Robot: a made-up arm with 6 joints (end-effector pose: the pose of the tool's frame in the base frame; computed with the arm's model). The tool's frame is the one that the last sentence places. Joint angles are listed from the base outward.
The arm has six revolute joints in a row. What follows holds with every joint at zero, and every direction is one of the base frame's.
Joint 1 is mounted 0.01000 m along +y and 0.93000 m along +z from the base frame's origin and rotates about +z.
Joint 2 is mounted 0.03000 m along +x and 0.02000 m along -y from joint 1 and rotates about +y.
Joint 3 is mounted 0.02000 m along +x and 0.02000 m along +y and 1.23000 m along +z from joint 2 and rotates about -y.
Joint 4 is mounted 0.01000 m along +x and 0.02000 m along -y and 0.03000 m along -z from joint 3 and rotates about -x.
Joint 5 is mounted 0.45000 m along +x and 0.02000 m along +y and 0.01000 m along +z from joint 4 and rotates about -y.
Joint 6 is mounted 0.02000 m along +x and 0.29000 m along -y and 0.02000 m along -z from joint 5 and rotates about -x.
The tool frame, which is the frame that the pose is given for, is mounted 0.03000 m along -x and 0.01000 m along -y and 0.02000 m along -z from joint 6; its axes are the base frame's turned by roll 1.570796, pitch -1.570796 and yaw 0.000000 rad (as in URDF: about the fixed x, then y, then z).
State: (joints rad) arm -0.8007 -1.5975 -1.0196 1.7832 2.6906 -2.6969
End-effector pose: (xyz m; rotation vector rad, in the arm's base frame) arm -0.6102 0.7027 1.3544 2.4561 0.4957 0.7756
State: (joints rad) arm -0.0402 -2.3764 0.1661 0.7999 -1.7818 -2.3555
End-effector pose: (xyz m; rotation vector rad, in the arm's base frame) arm -1.3062 -0.1148 0.1746 -0.8264 1.4035 0.1086
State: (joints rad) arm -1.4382 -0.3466 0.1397 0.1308 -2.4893 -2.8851
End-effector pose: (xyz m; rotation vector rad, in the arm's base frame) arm -0.2639 -0.0583 2.3307 1.4338 1.2472 1.7296
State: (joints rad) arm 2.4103 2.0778 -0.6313 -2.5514 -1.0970 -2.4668
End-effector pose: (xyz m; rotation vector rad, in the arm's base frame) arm -0.5777 0.2870 0.2924 -0.1074 -2.3422 -1.4938
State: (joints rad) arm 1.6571 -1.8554 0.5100 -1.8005 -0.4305 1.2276
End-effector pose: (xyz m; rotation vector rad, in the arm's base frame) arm 0.0601 -1.2421 1.1389 -0.4382 0.7631 -0.6033
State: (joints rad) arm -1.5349 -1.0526 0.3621 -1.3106 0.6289 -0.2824
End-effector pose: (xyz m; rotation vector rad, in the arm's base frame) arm -0.0852 0.6631 1.9804 0.5760 1.8667 -1.8790
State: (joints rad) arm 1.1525 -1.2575 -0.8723 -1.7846 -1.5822 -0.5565
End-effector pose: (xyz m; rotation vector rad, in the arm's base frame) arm -0.2735 -0.5638 1.2106 -2.4688 -1.8007 0.3734
